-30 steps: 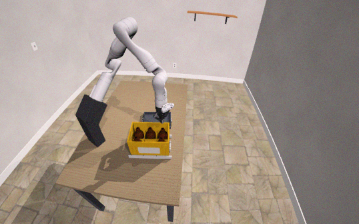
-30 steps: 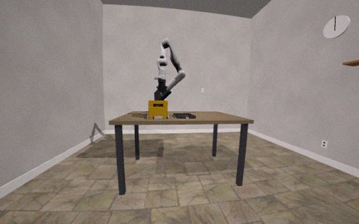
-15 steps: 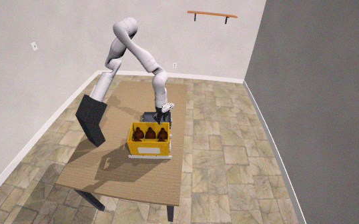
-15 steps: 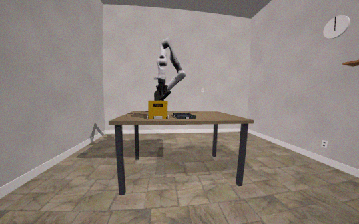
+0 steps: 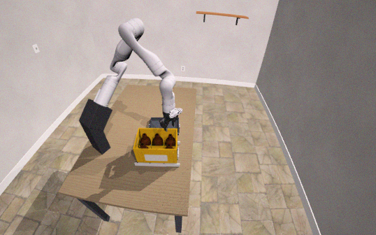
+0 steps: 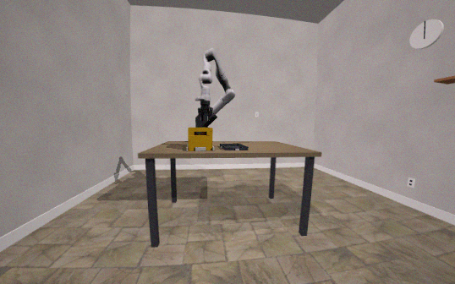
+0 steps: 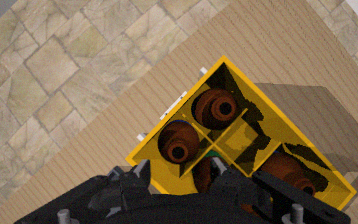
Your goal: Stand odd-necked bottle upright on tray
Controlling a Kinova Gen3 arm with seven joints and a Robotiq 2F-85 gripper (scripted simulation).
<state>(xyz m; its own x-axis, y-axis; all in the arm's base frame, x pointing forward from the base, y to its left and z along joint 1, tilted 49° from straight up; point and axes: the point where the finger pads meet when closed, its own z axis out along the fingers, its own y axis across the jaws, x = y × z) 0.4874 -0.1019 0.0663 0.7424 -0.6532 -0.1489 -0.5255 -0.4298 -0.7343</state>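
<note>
Right now the yellow crate is 160 mm below my hand, 80 mm behind it and 50 mm to the right of it. Also, from my hand: dark grey tray: 230 mm to the left, 230 mm below, 110 mm behind.
</note>
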